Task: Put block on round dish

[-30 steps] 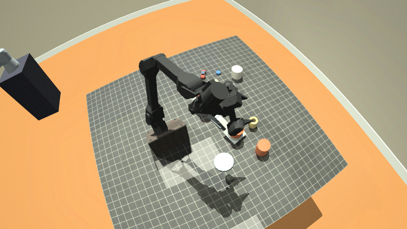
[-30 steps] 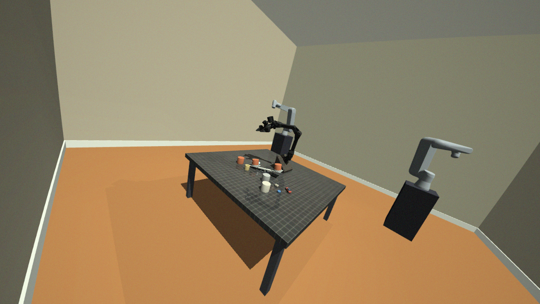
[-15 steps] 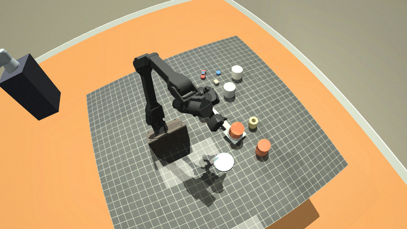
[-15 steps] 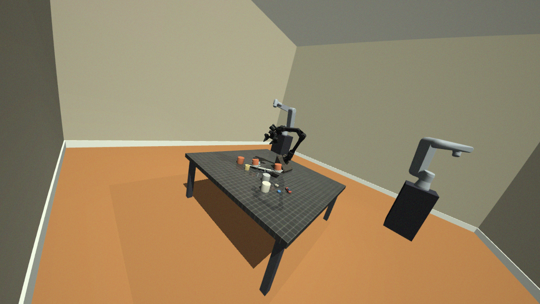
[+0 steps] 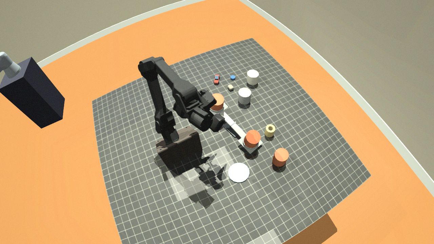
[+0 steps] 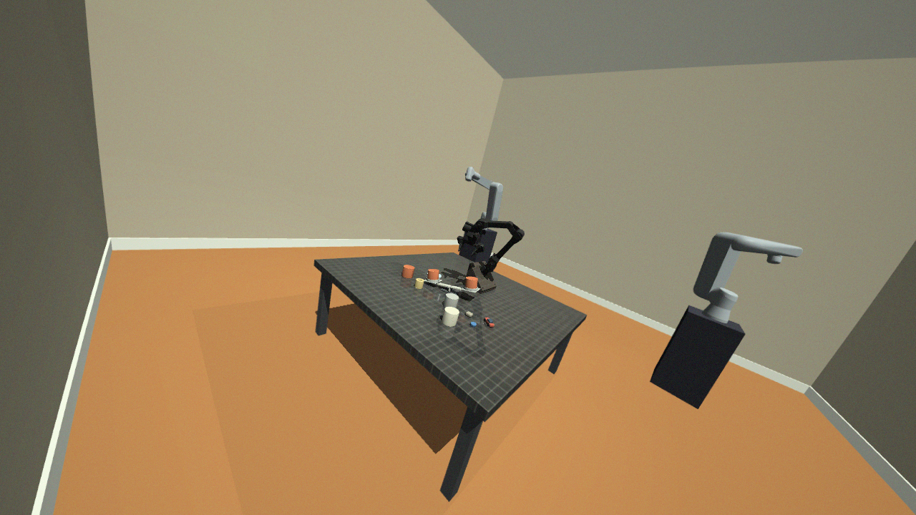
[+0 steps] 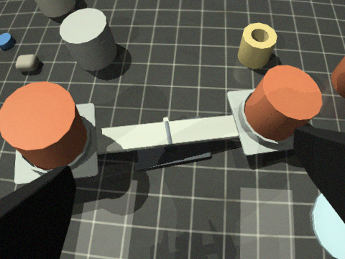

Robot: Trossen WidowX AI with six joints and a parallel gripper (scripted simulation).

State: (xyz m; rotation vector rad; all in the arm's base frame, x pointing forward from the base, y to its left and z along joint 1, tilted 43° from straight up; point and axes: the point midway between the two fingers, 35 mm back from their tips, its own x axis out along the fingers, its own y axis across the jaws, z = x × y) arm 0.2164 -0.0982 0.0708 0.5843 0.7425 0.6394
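Now: gripper tip 20 cm above the grey block, 13 cm short of it and 9 cm to the left of it. From my gripper tip the other things lie so: yellow spool: 25 cm ahead, 21 cm below, 7 cm to the right; then red toy car: 39 cm to the left, 22 cm below, 14 cm ahead; then round white dish: 23 cm below, 20 cm to the right, 2 cm ahead.
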